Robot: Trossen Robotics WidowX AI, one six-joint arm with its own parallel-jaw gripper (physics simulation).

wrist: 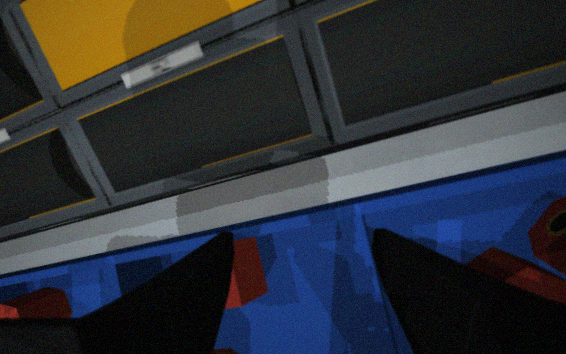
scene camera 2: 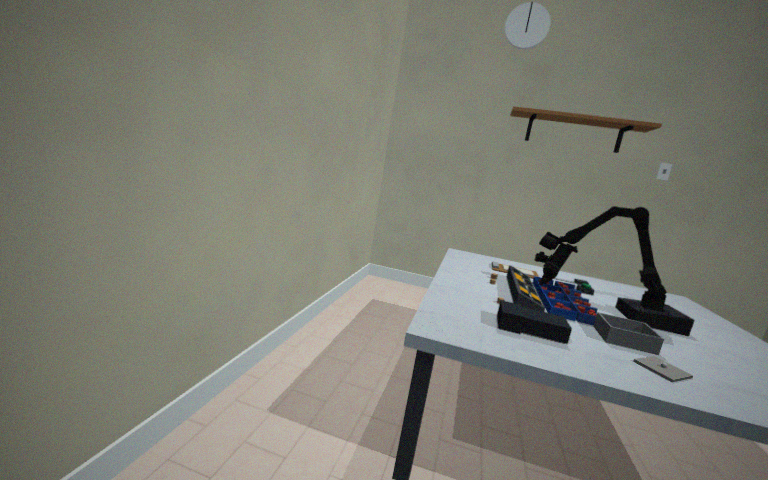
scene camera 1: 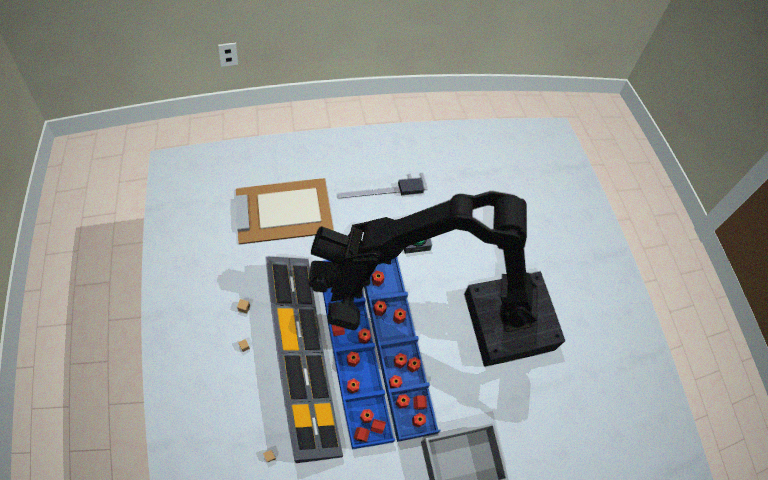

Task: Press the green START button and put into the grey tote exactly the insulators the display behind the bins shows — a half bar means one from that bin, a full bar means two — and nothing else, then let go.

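Observation:
The display (scene camera 1: 318,455) shows a full yellow bar in the left column's second cell from the top and half bars in both bottom cells in scene camera 1. Red insulators (scene camera 1: 364,335) (scene camera 1: 353,358) lie in two columns of blue bins (scene camera 1: 417,340). My gripper (scene camera 1: 343,316) (scene camera 2: 544,280) (wrist: 303,241) is part-way open, low in the second bin of the column beside the display. One red insulator (wrist: 249,270) shows beside the left finger; the right finger stands well apart from it. The grey tote (scene camera 1: 459,433) (scene camera 2: 628,337) shows no insulator in its visible part. The green START button (scene camera 1: 419,243) is partly hidden by the arm.
A clipboard (scene camera 1: 283,232) and a caliper-like tool (scene camera 1: 411,185) lie beyond the bins. Small wooden blocks (scene camera 1: 242,305) (scene camera 1: 243,344) (scene camera 1: 269,455) lie behind the display. A dark box (scene camera 2: 532,322) stands near the display's end, and a flat plate (scene camera 2: 662,368) lies near the tote.

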